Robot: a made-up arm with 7 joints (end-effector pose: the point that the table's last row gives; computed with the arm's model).
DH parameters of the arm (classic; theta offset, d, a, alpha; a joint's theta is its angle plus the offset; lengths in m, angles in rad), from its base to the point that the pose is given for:
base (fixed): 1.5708 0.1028 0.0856 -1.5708
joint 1: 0 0.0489 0.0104 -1.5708
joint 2: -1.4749 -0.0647 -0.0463 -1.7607
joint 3: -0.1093 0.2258 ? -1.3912
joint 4: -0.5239 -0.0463 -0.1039 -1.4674
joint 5: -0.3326 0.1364 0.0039 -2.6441
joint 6: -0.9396 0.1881 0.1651 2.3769
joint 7: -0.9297 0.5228 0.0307 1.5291
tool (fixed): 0.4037 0.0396 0 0
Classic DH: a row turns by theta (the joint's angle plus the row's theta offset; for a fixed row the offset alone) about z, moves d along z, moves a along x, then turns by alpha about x.
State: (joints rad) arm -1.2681 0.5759 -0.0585 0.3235 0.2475 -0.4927 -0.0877
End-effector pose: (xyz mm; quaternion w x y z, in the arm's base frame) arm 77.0 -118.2 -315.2 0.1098 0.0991 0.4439 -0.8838
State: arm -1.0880 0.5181 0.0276 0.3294 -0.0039 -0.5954 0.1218
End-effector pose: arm 113.8 -105.0 -297.2 0.1644 0.1663 0.4305 -0.8718
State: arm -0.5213 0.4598 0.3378 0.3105 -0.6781 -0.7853 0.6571
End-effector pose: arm 12.9 -59.7 -267.4 0.1844 0.1586 0.4564 -0.8559
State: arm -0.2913 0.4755 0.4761 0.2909 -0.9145 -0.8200 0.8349
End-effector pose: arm -90.9 -57.5 -233.3 0.1192 0.1078 0.4547 -0.8760
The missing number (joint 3, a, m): -0.0443
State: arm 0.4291 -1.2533 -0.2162 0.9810 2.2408 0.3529 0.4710
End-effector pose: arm 264.5 619.1 266.2 0.6604 0.6898 0.2868 -0.0762
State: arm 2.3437 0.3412 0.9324 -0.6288 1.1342 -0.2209 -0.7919
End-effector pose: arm -125.7 493.5 115.2 0.5994 0.0897 0.7785 0.1634
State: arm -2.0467 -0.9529 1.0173 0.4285 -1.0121 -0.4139 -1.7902
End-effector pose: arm 32.9 380.7 18.0 0.7623 -0.3927 -0.5143 0.0144
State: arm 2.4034 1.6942 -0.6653 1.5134 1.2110 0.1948 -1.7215
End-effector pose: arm 36.2 854.7 73.8 0.6565 -0.1579 0.7315 0.0948
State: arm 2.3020 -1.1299 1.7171 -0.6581 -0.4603 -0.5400 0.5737
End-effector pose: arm 125.4 479.3 89.4 0.3448 0.6392 0.6859 0.0445
